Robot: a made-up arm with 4 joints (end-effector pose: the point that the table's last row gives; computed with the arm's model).
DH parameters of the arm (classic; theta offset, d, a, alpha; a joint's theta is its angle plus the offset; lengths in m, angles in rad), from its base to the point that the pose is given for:
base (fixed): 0 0.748 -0.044 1.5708
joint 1: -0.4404 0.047 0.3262 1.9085
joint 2: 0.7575 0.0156 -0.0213 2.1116
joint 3: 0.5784 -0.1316 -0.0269 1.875
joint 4: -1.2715 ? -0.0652 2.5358
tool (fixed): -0.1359 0.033 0 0
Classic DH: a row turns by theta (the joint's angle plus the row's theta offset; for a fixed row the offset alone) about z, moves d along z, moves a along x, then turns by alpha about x.
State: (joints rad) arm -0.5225 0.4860 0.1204 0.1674
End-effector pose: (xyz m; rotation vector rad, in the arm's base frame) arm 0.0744 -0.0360 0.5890 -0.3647 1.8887 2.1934
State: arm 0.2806 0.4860 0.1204 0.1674
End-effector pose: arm 0.1527 -0.0360 0.7228 -1.0504 1.4176 1.6520
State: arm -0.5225 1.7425 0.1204 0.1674
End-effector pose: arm 0.1625 0.0708 0.5280 0.5698 2.6549 0.8653
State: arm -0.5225 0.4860 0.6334 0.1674
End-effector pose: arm 0.0734 -0.0754 0.5755 -0.0609 1.2886 2.4460
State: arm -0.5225 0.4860 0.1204 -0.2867
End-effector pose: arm 0.0817 -0.0494 0.5625 0.2880 1.9696 2.2875
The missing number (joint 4, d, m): 0.0509
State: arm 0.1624 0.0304 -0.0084 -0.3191
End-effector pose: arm 0.1751 -0.0857 0.6672 -0.9015 1.4930 2.1623
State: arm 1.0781 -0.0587 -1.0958 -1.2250
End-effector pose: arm 0.1763 -0.0903 0.8587 -0.4707 1.1783 1.0345
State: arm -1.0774 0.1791 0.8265 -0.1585
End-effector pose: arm -0.0572 -0.1090 0.4948 -1.0815 -0.8085 -2.7817
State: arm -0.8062 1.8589 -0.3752 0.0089
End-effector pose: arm 0.0909 0.0753 0.4319 -0.8143 -2.7273 -0.1235
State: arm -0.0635 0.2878 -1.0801 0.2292
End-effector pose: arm 0.1134 0.0245 0.6079 -1.3791 2.4059 0.6840
